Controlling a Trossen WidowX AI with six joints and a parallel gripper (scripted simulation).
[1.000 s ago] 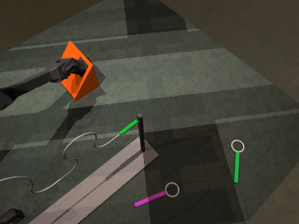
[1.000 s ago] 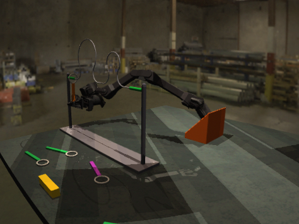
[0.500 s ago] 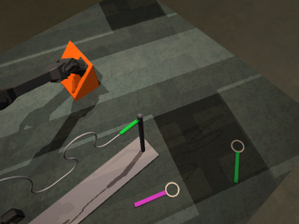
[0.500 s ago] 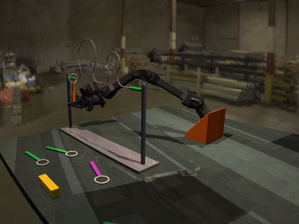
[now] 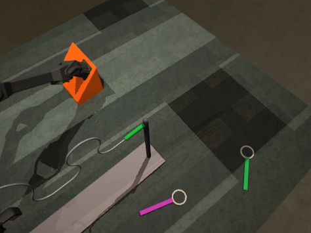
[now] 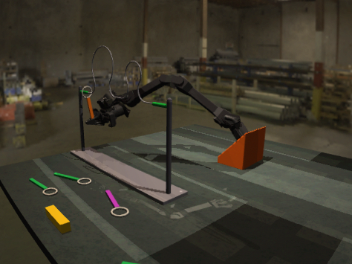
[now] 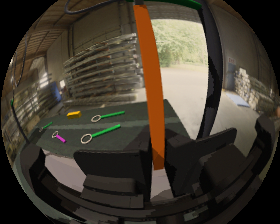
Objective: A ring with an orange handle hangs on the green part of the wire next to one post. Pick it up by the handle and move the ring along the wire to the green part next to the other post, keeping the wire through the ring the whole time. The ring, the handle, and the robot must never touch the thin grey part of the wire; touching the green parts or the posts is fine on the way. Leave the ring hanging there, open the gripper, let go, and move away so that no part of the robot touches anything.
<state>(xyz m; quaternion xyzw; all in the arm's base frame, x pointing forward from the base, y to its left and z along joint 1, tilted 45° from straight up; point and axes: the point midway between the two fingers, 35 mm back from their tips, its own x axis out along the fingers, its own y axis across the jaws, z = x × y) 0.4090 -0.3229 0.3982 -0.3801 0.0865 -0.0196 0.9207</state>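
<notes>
The orange-handled ring is 9 cm above my gripper tip and 2 cm behind it. Also, from my gripper tip: green-handled ring 78 cm to the left, 23 cm ahead, 15 cm below; yellow block 45 cm to the left, 33 cm ahead, 14 cm below; magenta-handled ring 46 cm to the left, 15 cm below, 15 cm ahead.
</notes>
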